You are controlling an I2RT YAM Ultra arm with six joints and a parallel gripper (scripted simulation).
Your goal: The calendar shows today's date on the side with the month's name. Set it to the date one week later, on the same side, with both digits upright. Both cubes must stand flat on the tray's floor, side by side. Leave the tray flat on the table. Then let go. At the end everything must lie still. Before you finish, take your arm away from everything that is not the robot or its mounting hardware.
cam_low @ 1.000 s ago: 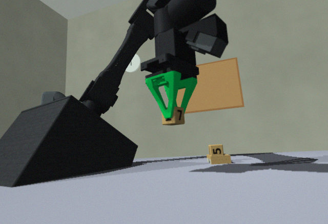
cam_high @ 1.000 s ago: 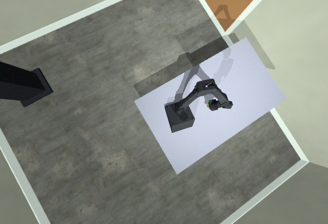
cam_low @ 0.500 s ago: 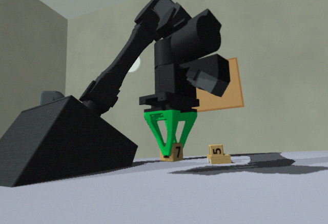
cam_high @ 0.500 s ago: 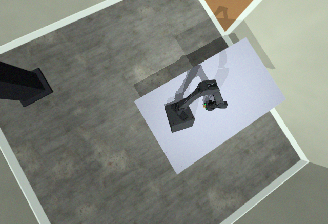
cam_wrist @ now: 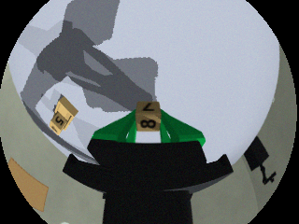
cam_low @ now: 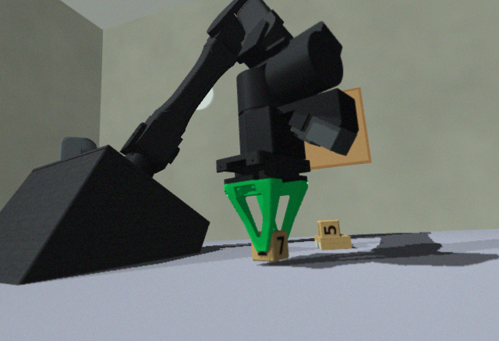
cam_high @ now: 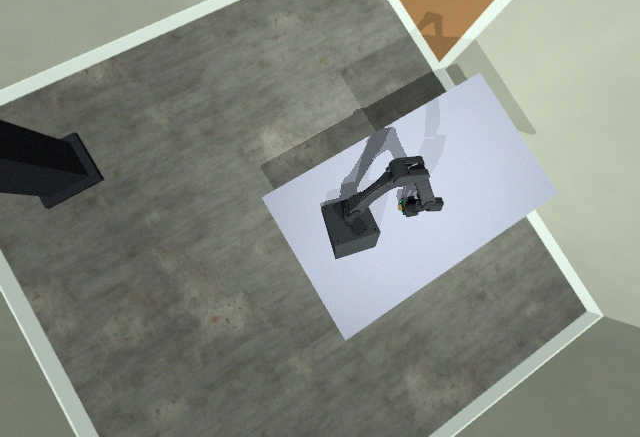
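My hand is right at the wooden cube. The rest, counted from my hand: wooden tray: 50 mm ahead, 160 mm to the left, 10 mm below.
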